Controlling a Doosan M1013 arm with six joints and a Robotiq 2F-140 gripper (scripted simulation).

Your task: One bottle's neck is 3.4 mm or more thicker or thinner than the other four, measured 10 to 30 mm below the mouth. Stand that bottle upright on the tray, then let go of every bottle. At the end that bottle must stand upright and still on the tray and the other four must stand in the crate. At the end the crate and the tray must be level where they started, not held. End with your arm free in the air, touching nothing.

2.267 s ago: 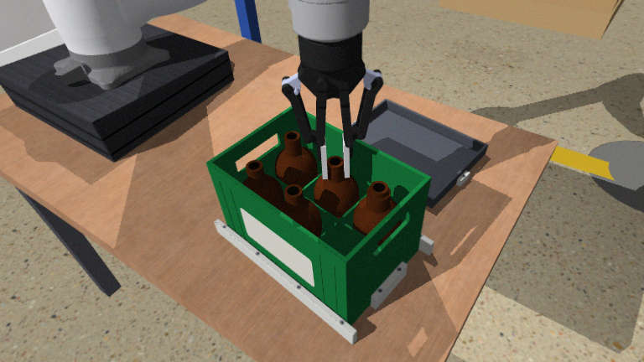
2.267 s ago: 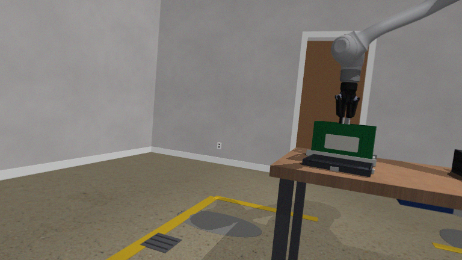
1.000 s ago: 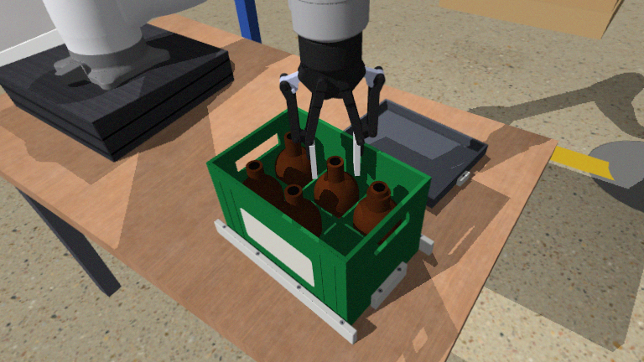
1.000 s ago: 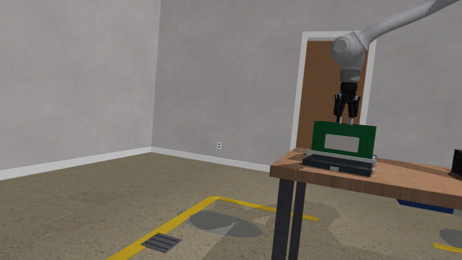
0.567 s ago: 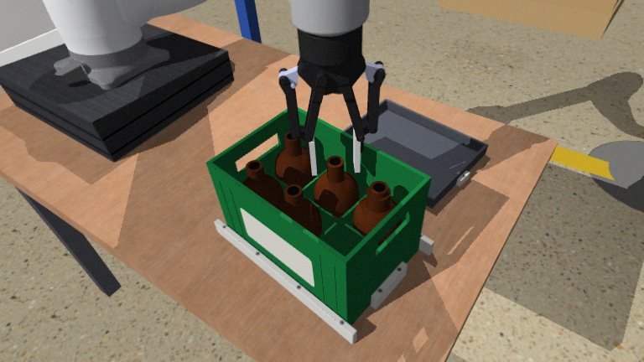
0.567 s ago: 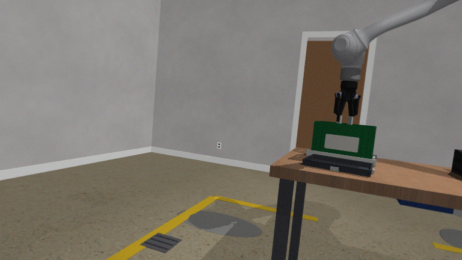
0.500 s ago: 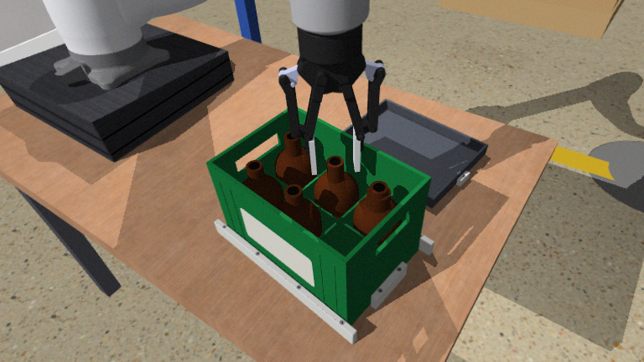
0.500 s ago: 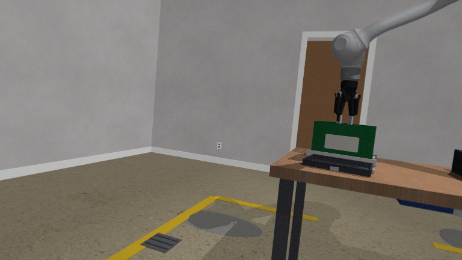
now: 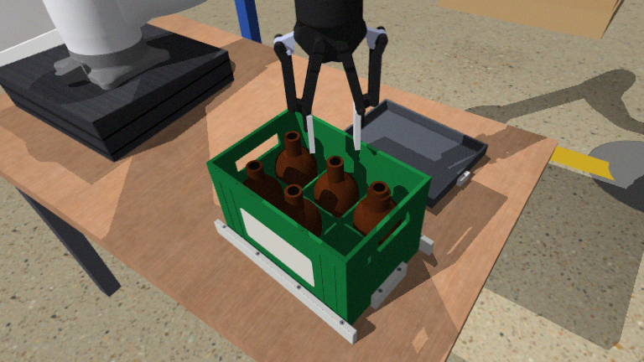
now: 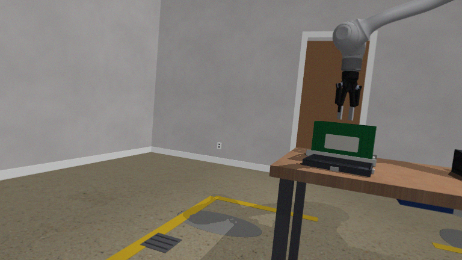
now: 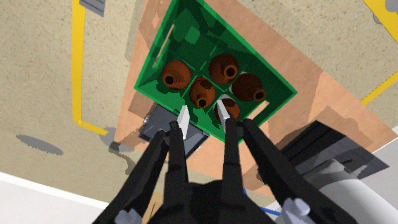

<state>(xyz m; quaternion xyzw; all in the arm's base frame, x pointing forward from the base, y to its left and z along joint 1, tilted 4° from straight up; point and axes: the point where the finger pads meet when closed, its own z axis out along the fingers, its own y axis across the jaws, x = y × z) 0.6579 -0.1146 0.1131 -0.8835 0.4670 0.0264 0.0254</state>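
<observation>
The crate lies 140 mm below my hand, 40 mm to the right of it and 10 mm behind it. Round my hand: grey tray 240 mm to the left, 210 mm below, 20 mm ahead.
</observation>
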